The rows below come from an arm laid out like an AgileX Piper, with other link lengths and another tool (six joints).
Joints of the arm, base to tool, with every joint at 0 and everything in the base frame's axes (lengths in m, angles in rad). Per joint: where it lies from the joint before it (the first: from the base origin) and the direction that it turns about. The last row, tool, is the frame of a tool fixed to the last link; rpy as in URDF.
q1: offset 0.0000 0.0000 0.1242 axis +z
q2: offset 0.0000 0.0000 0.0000 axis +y
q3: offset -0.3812 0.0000 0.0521 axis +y
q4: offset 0.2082 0.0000 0.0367 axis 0.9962 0 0.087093
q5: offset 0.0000 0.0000 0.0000 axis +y
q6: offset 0.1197 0.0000 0.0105 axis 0.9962 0 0.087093
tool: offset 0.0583 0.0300 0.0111 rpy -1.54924 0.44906 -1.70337
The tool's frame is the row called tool.
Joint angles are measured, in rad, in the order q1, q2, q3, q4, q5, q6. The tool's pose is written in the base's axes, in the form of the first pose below.
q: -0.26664, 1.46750, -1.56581, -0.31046, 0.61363, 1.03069
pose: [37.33, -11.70, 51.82, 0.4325, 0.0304, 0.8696, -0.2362]
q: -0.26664, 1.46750, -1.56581, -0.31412, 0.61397, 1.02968
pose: [37.32, -11.73, 51.82, 0.4318, 0.0295, 0.8695, -0.2381]
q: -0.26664, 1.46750, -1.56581, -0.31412, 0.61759, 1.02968
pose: [37.30, -11.74, 51.76, 0.4302, 0.0298, 0.8703, -0.2379]
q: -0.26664, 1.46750, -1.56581, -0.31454, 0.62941, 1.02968
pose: [37.23, -11.79, 51.56, 0.4250, 0.0308, 0.8729, -0.2375]
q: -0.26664, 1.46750, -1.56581, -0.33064, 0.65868, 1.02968
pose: [36.99, -12.02, 51.10, 0.4103, 0.0311, 0.8784, -0.2432]
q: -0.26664, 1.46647, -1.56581, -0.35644, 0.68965, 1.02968
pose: [36.66, -12.33, 50.69, 0.3940, 0.0306, 0.8829, -0.2535]
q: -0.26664, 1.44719, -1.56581, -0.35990, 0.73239, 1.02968
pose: [35.61, -12.32, 50.75, 0.3831, 0.0358, 0.8872, -0.2546]
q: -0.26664, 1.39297, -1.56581, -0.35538, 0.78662, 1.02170
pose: [33.17, -11.88, 51.82, 0.3821, 0.0424, 0.8868, -0.2565]
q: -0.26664, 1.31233, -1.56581, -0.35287, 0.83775, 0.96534
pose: [29.67, -11.02, 53.57, 0.3873, 0.0309, 0.8797, -0.2742]
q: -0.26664, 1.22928, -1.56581, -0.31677, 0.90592, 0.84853
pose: [26.01, -9.62, 54.59, 0.3823, -0.0022, 0.8773, -0.2900]
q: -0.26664, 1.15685, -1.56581, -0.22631, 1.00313, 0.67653
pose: [22.77, -7.46, 54.34, 0.3638, -0.0611, 0.8835, -0.2887]
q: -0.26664, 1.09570, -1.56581, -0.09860, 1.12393, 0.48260
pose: [19.84, -4.53, 53.27, 0.3410, -0.1421, 0.8898, -0.2681]
